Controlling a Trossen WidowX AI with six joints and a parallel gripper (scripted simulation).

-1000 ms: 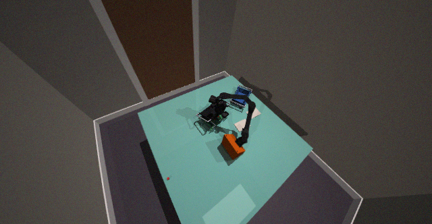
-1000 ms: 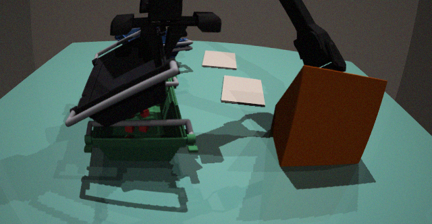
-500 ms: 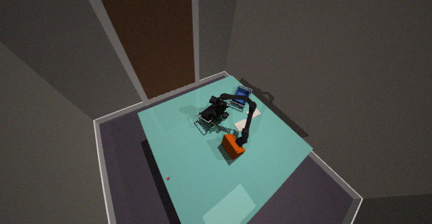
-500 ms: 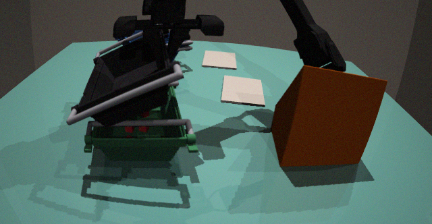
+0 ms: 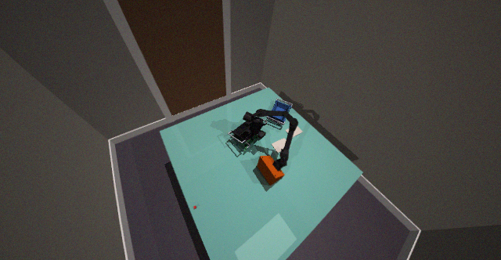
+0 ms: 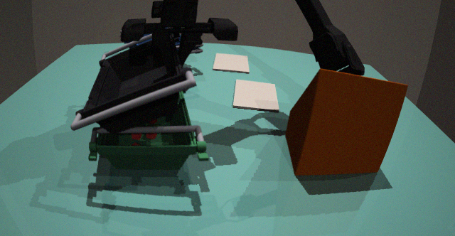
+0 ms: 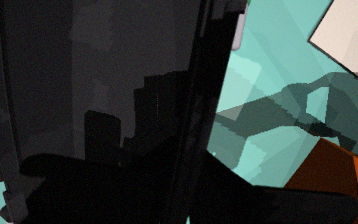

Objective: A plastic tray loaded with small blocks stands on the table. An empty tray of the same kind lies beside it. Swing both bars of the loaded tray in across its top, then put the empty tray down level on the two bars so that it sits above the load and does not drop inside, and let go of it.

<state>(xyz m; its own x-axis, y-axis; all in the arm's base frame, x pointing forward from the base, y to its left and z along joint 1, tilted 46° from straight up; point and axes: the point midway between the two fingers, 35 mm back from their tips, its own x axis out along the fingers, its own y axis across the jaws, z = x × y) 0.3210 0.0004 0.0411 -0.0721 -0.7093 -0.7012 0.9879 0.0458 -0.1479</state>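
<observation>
My gripper tip is 70 mm short of the black tray, 10 mm to the right of it and 10 mm below it.
</observation>
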